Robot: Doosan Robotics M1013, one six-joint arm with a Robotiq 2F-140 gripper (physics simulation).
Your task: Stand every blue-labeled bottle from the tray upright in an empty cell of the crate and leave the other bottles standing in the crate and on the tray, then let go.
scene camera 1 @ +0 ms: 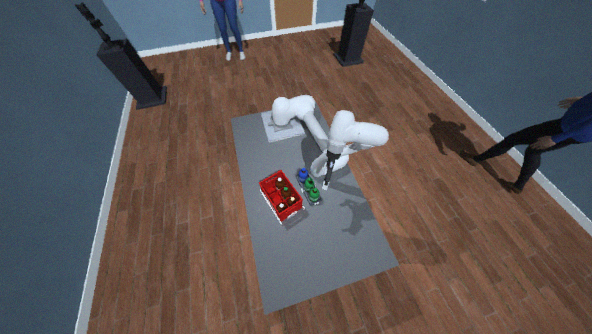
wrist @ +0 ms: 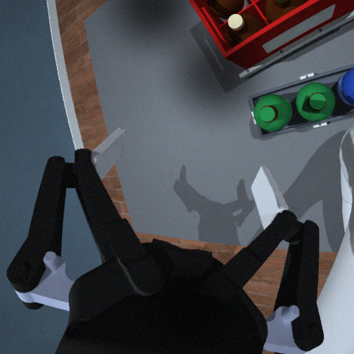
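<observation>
One blue-labeled bottle stands upright at the robot-base end of the narrow dark tray; the wrist view cuts it off at the right edge. Two green bottles stand beside it in the tray, a middle one and an end one. The red crate holds several brown bottles; two cells on its far side from the tray look empty in the scene view. My gripper is open and empty, raised above the mat to the tray's right in the scene view.
The grey mat lies under the crate and tray. The white arm reaches across from its base plate. Dark pedestals stand farther off. One person stands at the right, another at the back.
</observation>
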